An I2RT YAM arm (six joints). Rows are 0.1 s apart.
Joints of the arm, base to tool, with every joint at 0 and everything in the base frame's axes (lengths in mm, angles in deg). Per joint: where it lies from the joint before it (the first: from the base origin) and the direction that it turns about. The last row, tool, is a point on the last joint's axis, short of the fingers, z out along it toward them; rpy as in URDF.
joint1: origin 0 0 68 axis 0 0 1
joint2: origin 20 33.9 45.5 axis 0 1 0
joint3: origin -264 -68.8 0 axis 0 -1 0
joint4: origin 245 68.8 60 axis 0 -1 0
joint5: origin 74 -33.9 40.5 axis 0 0 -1
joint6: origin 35.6 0 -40.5 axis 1 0 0
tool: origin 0 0 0 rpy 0 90 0
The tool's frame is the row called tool.
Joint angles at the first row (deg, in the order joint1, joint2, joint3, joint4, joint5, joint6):
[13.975 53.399 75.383 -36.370 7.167 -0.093]
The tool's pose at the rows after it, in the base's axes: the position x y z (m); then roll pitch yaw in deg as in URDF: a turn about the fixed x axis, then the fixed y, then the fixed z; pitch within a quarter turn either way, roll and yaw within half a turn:
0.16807, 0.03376, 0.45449, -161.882, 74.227, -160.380
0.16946, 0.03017, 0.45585, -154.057, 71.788, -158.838
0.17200, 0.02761, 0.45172, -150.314, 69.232, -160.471
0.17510, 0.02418, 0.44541, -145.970, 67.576, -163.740
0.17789, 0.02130, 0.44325, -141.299, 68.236, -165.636
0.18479, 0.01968, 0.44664, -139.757, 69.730, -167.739
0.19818, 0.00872, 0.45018, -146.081, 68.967, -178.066
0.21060, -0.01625, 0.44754, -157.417, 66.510, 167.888
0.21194, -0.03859, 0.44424, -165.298, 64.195, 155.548
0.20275, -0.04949, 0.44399, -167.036, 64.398, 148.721
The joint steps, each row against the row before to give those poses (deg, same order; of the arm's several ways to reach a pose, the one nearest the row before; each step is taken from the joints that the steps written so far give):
[-0.006 1.203 3.254 -3.020 5.507 -1.479]
[0.006 1.052 1.574 -2.468 6.423 -0.799]
[0.002 0.753 0.156 -1.885 5.380 0.211]
[-0.003 0.509 -0.856 -0.716 7.436 1.133]
[-0.077 0.272 -0.871 1.380 6.354 0.806]
[-0.562 1.402 0.799 1.637 2.983 0.716]
[-4.096 3.492 3.438 -2.481 -0.560 2.955]
[-8.167 2.955 2.349 -2.805 -6.146 2.886]
[-6.415 1.384 1.250 -2.975 -2.884 3.302]
[-3.000 -1.005 -0.369 -1.244 1.644 1.986]

